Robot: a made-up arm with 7 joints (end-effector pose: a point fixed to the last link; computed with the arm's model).
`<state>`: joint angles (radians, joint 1 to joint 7).
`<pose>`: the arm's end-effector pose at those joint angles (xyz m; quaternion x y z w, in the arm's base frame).
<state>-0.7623 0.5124 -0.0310 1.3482 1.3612 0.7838 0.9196</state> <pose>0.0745 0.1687 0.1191 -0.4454 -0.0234 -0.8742 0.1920</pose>
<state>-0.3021 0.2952 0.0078 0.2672 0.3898 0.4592 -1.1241</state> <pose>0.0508 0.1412 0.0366 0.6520 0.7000 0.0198 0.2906</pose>
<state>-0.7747 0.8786 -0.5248 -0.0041 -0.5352 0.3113 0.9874</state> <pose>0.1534 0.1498 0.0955 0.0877 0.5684 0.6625 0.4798</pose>
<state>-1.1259 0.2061 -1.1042 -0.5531 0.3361 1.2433 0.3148</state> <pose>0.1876 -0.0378 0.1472 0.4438 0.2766 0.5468 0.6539</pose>
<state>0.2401 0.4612 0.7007 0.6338 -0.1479 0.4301 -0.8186</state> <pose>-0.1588 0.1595 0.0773 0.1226 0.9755 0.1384 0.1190</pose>
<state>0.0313 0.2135 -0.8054 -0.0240 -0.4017 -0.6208 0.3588</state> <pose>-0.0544 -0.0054 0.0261 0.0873 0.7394 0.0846 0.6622</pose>
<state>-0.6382 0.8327 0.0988 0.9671 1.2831 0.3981 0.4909</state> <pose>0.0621 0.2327 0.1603 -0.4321 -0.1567 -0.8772 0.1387</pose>
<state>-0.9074 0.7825 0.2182 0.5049 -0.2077 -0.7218 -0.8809</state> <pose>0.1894 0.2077 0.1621 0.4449 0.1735 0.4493 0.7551</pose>
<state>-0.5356 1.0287 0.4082 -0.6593 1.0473 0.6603 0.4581</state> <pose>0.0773 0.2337 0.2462 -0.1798 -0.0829 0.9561 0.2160</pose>
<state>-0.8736 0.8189 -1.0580 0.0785 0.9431 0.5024 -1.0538</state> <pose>0.2029 0.1335 0.1729 -0.9057 -0.1171 -0.4074 0.0008</pose>
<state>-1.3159 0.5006 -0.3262 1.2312 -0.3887 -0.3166 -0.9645</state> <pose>0.2297 0.1217 0.1329 0.5491 0.4912 0.1471 0.6600</pose>
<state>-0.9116 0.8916 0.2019 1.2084 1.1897 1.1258 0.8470</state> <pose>0.0777 0.2131 0.1670 -0.1454 -0.1297 -0.8549 0.4808</pose>
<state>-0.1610 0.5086 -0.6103 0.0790 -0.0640 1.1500 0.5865</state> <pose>-0.0196 0.1195 0.0434 -0.5501 -0.6213 -0.5567 0.0386</pose>
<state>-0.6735 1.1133 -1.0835 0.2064 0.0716 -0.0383 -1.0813</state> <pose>0.1491 0.2306 0.1286 0.9538 0.2764 -0.0074 0.1178</pose>
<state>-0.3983 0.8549 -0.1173 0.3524 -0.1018 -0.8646 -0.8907</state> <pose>0.1009 0.2212 0.1154 0.6944 0.2083 0.2674 0.6348</pose>
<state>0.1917 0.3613 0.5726 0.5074 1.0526 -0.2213 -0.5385</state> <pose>-0.1039 0.1845 0.1093 0.6896 0.6291 0.3582 0.0187</pose>
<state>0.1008 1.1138 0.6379 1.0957 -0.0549 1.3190 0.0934</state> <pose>-0.1083 0.2258 0.1865 0.0831 -0.7400 -0.3596 0.5623</pose>
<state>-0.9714 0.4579 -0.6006 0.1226 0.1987 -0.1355 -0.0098</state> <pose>0.2215 0.0755 0.1230 0.4594 0.2084 0.4177 0.7557</pose>
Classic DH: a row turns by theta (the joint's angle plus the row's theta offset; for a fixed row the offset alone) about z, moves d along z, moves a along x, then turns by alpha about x. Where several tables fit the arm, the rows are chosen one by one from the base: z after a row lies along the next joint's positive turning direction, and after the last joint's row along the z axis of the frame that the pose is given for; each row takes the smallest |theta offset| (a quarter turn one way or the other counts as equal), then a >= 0, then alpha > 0; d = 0 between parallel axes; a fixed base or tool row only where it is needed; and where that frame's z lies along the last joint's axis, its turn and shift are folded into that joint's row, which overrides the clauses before.
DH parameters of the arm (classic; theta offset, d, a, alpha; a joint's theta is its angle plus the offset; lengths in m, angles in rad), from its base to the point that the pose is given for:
base (fixed): -0.071 0.2917 -0.0021 -1.3004
joint 1: -1.3111 0.0373 -0.0144 -1.5708
joint 2: 1.2915 -0.0286 0.02 1.5708
joint 3: 1.5708 -0.1746 0.0247 -1.5708
joint 4: 1.5708 0 0.0289 1.5708
joint 5: 0 0.0464 0.0315 -1.5708
joint 6: -1.5708 0 0.0293 1.5708
joint 7: -1.2618 -0.0297 -0.0162 -1.6077
tool (fixed): 2.3165 -0.0178 0 0

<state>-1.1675 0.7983 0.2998 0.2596 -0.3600 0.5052 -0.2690</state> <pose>0.2245 0.1794 0.1902 0.1437 0.5701 0.4142 0.6948</pose>
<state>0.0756 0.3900 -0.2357 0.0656 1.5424 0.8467 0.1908</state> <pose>-0.0296 0.1371 0.1096 -0.5456 -0.1856 -0.8159 0.0469</pose>
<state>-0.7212 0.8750 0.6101 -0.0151 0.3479 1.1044 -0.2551</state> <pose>0.0994 0.2413 0.1719 0.0271 0.7152 0.6589 0.2316</pose>
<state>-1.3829 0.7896 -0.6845 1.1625 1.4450 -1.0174 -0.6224</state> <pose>0.2426 0.1413 0.2515 0.9523 -0.1417 0.2699 0.0122</pose>
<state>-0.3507 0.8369 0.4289 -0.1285 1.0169 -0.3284 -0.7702</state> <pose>0.0704 0.2334 0.2104 0.7015 0.1563 0.6746 0.1685</pose>
